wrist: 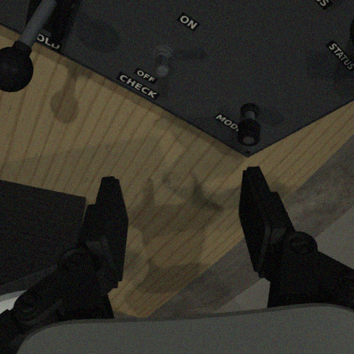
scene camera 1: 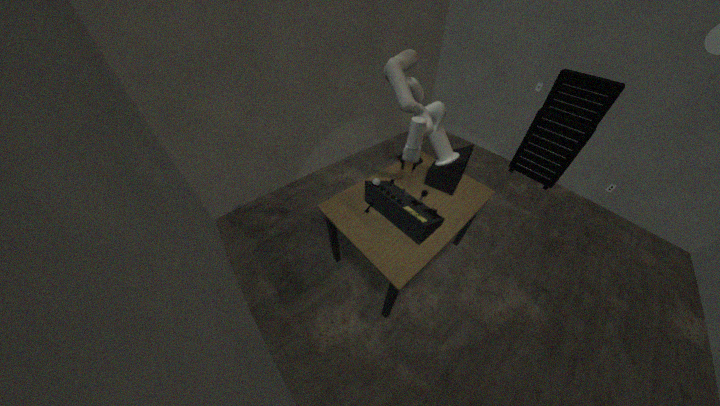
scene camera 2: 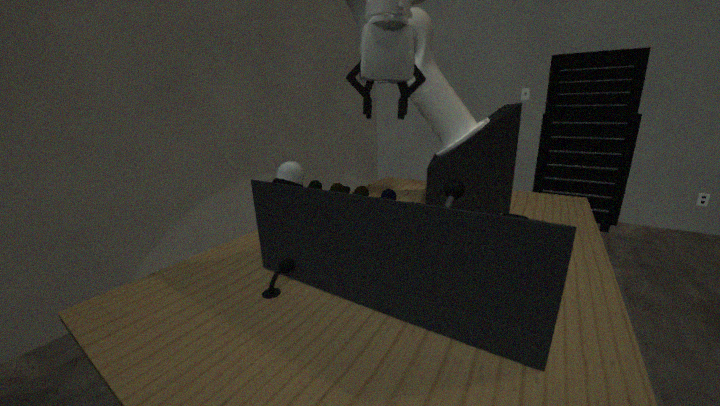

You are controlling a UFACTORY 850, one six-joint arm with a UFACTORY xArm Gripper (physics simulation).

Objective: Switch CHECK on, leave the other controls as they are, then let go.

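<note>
The CHECK switch (wrist: 163, 61) is a small grey toggle on the dark control panel (wrist: 120, 20) (scene camera 1: 393, 211) (scene camera 2: 403, 267). It stands between the ON and OFF labels, and its tip leans toward the OFF label. My gripper (wrist: 181, 194) (scene camera 1: 410, 166) (scene camera 2: 385, 117) is open, with nothing between its fingers. In the wrist view the fingertips are below the panel's edge, apart from the switch. In scene camera 2 the gripper hangs above and behind the panel. The CHECK switch cannot be made out in the two scene views.
A black knob labelled MODE (wrist: 248, 131) is near the panel's corner. A ball-ended lever (wrist: 14, 69) (scene camera 2: 453, 189) sticks out of the panel. A white dome (scene camera 2: 289, 172) (scene camera 1: 376, 181) sits at one end. The panel stands on the wooden table (scene camera 1: 398, 267) (scene camera 2: 201, 342), by the dark arm base (scene camera 1: 446, 176) (scene camera 2: 478, 161).
</note>
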